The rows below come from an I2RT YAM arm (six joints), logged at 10 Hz.
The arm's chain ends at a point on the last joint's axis. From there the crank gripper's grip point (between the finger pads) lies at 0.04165 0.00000 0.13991 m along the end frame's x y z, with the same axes.
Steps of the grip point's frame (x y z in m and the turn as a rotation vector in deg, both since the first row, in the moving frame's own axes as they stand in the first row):
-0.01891, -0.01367, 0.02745, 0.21, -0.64, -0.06
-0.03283, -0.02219, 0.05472, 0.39, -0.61, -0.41
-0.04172, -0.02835, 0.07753, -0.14, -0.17, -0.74
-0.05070, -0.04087, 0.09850, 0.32, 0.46, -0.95
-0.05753, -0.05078, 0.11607, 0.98, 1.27, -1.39
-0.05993, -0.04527, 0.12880, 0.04, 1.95, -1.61
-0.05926, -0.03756, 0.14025, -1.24, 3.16, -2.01
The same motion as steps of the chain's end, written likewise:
-0.01734, -0.01311, 0.02699, 0.21, -0.64, -0.06
-0.03133, -0.02094, 0.05429, 0.39, -0.61, -0.41
-0.04130, -0.02816, 0.07741, -0.14, -0.17, -0.74
-0.05181, -0.03939, 0.09884, 0.32, 0.46, -0.95
-0.06058, -0.04735, 0.11706, 0.98, 1.27, -1.39
-0.06465, -0.04394, 0.13030, 0.04, 1.95, -1.61
-0.06693, -0.03897, 0.14277, -1.24, 3.16, -2.01

